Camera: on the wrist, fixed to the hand. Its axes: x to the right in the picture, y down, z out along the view.
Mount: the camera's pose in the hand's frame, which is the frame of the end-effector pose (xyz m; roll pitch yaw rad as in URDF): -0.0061 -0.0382 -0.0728 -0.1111 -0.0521 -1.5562
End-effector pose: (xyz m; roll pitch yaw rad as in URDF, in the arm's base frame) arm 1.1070 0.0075 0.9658 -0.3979 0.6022 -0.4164
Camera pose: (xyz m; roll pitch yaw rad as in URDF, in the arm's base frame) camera 1.0496 -0.0365 0.9261 -0.7667 -0.3577 -1.7077
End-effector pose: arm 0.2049 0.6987 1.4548 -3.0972 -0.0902 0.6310
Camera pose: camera 0.1740 0.7194 1.5284 2.9409 0.0064 2.1866
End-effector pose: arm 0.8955 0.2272 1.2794 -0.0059 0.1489 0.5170
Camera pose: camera 0.9000 0.1853 1.2085 -0.2603 -0.0552 -1.0307
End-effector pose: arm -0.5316 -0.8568 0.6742 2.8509 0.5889 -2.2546
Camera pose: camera -0.5045 -0.9145 0.7265 -2.6386 0.2917 -0.5005
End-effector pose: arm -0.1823 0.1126 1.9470 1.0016 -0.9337 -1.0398
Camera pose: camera -0.1199 0.0869 1.8996 1.0568 0.4915 -1.7608
